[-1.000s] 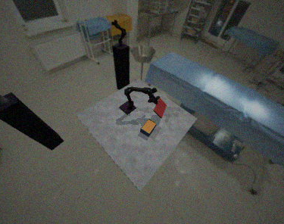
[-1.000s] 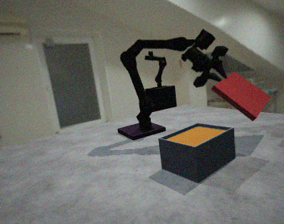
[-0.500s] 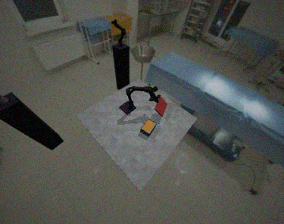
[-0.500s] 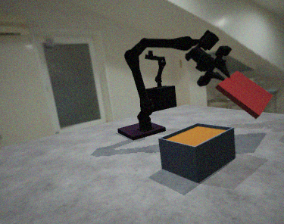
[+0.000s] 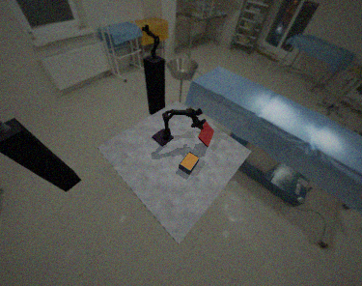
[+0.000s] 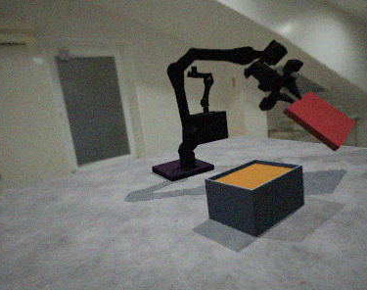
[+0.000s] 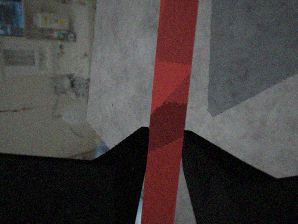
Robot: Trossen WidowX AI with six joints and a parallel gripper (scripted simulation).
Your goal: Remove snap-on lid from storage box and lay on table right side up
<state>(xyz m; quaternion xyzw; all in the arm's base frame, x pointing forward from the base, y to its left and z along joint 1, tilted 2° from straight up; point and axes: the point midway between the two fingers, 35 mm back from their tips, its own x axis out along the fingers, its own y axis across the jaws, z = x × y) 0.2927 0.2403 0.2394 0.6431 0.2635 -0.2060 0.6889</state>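
Now: the red lid 60 mm ahead of my gripper tip, 20 mm to the left of it and 50 mm below it. Round my gripper tip: storage box (90 mm ahead, 330 mm to the right, 180 mm below).
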